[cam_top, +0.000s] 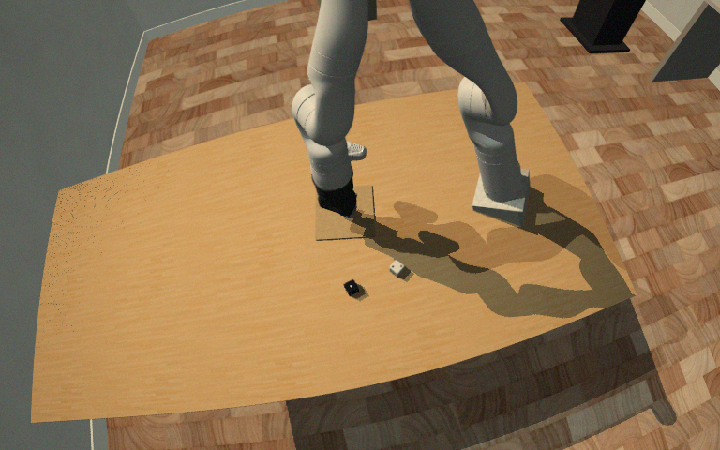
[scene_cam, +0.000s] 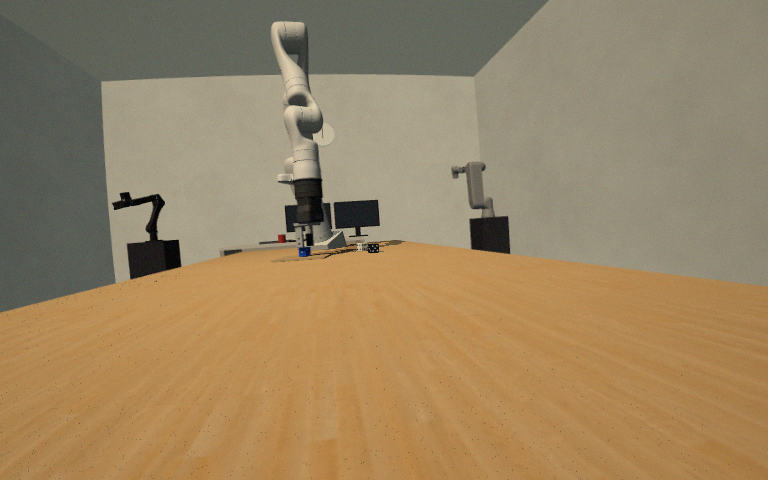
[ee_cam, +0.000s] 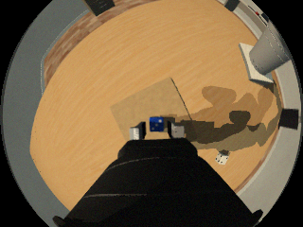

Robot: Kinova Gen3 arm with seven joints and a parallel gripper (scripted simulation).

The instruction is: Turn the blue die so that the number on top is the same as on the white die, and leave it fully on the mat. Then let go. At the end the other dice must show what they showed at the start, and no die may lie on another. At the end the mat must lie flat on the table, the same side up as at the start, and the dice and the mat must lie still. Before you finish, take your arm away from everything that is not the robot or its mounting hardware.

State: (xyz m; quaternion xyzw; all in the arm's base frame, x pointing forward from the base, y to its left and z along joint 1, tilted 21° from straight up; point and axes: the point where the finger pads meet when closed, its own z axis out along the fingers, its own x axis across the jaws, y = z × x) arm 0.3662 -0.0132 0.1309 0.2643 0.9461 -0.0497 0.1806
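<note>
The blue die lies 3 cm below my hand. The rest, counted from my hand: tan mat: 1 cm to the right, 5 cm below; then black die: 3 cm ahead, 19 cm to the left, 4 cm below; then white die: 8 cm behind, 17 cm to the left, 4 cm below.
</note>
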